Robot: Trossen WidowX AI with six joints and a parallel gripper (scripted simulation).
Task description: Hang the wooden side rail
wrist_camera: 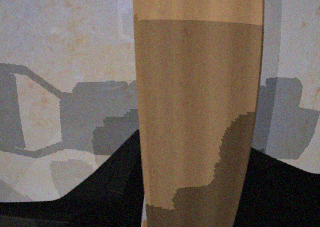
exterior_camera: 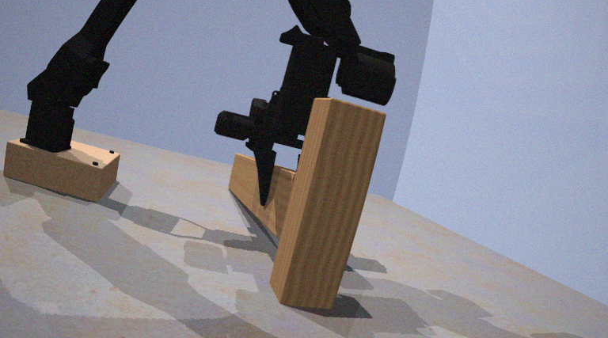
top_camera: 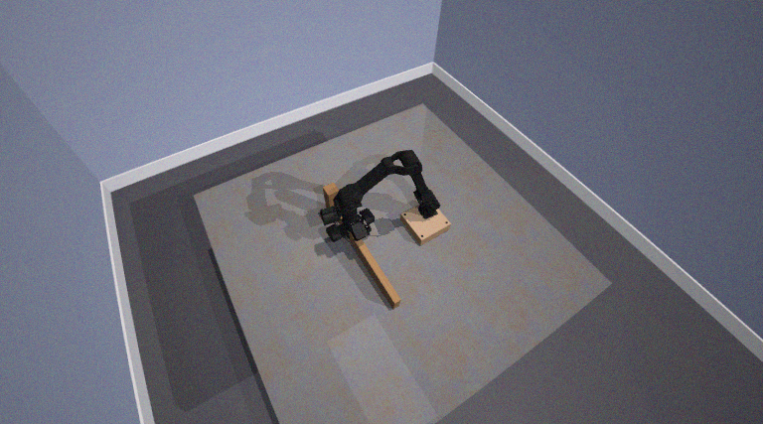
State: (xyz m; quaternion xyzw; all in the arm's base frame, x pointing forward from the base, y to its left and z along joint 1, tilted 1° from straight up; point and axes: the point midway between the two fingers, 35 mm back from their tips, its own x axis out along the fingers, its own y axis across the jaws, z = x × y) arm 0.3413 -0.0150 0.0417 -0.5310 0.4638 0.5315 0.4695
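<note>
My gripper tip is 2 cm short of the headboard post, 16 cm to the left of it and 4 cm below it.
</note>
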